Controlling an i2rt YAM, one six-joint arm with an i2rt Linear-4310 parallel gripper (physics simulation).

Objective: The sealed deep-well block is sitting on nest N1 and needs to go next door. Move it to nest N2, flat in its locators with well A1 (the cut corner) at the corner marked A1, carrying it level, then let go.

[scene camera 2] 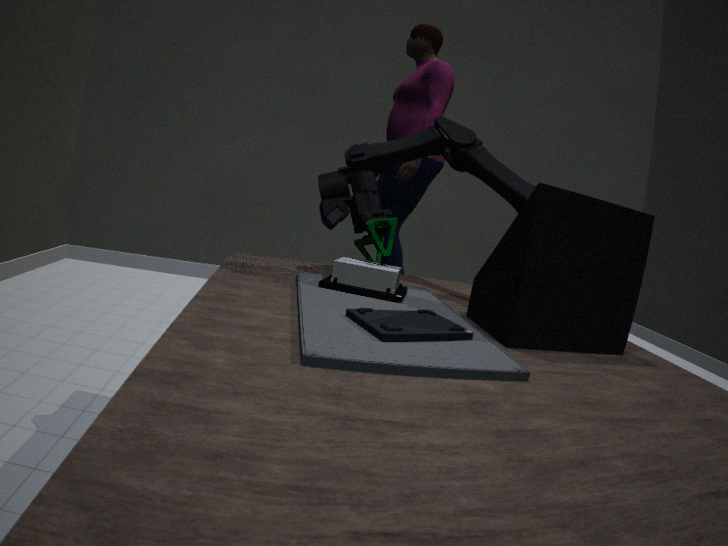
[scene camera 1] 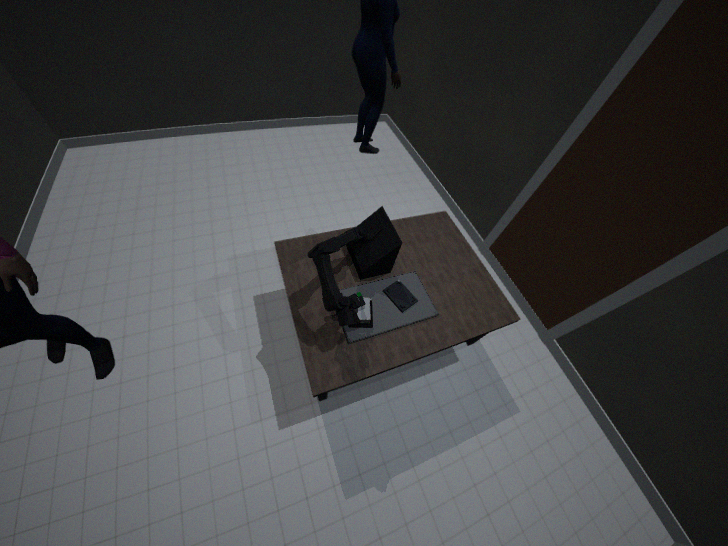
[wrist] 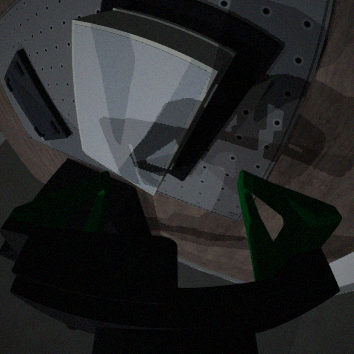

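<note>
The sealed deep-well block, white with a pale top, sits on the black nest N1. The dark, empty nest N2 lies beside it, with raised locators at its corners. My gripper is open, its green fingers spread with nothing between them. In the scene camera 2 view, the fingertips are close to the block's top edge, on its far side. Whether they touch it cannot be told. The cut corner and the A1 marks cannot be made out.
Both nests stand on a grey perforated board on a wooden table. A large black box stands at the arm's base, beside the board. Two people stand beyond the table.
</note>
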